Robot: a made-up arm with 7 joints. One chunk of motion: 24 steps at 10 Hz.
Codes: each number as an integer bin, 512 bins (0 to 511) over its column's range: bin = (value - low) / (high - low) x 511, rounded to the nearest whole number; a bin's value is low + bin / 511 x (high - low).
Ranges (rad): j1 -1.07..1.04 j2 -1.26..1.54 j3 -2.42..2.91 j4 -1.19..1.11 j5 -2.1..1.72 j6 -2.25..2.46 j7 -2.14..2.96
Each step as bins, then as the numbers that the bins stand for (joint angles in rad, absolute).
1 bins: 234 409 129 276 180 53 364
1 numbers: -0.1038 0.9811 -1.0745 0.0523 -0.7544 -1.7615 1.4929
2 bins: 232 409 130 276 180 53 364
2 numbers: -0.1120 0.9811 -1.0640 0.0523 -0.7544 -1.7615 1.4929
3 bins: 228 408 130 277 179 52 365
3 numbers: -0.1286 0.9756 -1.0640 0.0568 -0.7619 -1.7707 1.5029
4 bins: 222 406 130 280 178 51 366
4 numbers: -0.1533 0.9647 -1.0640 0.0703 -0.7694 -1.7799 1.5128
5 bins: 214 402 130 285 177 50 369
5 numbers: -0.1864 0.9427 -1.0640 0.0928 -0.7768 -1.7891 1.5428
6 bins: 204 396 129 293 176 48 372
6 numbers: -0.2277 0.9099 -1.0745 0.1288 -0.7843 -1.8076 1.5727
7 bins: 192 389 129 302 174 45 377
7 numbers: -0.2772 0.8715 -1.0745 0.1693 -0.7993 -1.8352 1.6226
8 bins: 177 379 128 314 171 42 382
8 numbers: -0.3391 0.8167 -1.0849 0.2233 -0.8217 -1.8629 1.6725
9 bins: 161 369 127 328 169 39 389
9 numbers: -0.4052 0.7619 -1.0953 0.2863 -0.8366 -1.8905 1.7424
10 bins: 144 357 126 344 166 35 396
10 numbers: -0.4754 0.6962 -1.1058 0.3583 -0.8591 -1.9274 1.8123
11 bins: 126 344 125 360 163 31 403
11 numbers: -0.5497 0.6249 -1.1162 0.4304 -0.8815 -1.9643 1.8821
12 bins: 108 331 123 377 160 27 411
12 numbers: -0.6241 0.5537 -1.1370 0.5069 -0.9039 -2.0011 1.9620
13 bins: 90 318 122 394 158 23 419
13 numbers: -0.6984 0.4825 -1.1475 0.5834 -0.9189 -2.0380 2.0418
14 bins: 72 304 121 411 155 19 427
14 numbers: -0.7727 0.4058 -1.1579 0.6599 -0.9413 -2.0749 2.1216
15 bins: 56 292 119 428 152 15 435
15 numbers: -0.8388 0.3400 -1.1788 0.7364 -0.9637 -2.1117 2.2015
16 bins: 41 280 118 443 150 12 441
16 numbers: -0.9007 0.2742 -1.1892 0.8039 -0.9787 -2.1394 2.2614
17 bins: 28 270 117 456 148 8 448
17 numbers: -0.9544 0.2195 -1.1996 0.8624 -0.9936 -2.1763 2.3312
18 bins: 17 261 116 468 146 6 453
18 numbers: -0.9998 0.1701 -1.2101 0.9165 -1.0086 -2.1947 2.3811
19 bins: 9 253 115 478 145 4 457
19 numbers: -1.0328 0.1263 -1.2205 0.9615 -1.0160 -2.2131 2.4211
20 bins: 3 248 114 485 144 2 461
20 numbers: -1.0576 0.0989 -1.2309 0.9930 -1.0235 -2.2316 2.4610
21 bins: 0 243 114 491 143 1 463
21 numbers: -1.0700 0.0715 -1.2309 1.0200 -1.0310 -2.2408 2.4809
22 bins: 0 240 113 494 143 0 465
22 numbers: -1.0700 0.0551 -1.2414 1.0335 -1.0310 -2.2500 2.5009
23 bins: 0 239 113 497 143 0 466
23 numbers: -1.0700 0.0496 -1.2414 1.0470 -1.0310 -2.2500 2.5109
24 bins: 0 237 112 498 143 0 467
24 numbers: -1.0700 0.0386 -1.2518 1.0515 -1.0310 -2.2500 2.5209
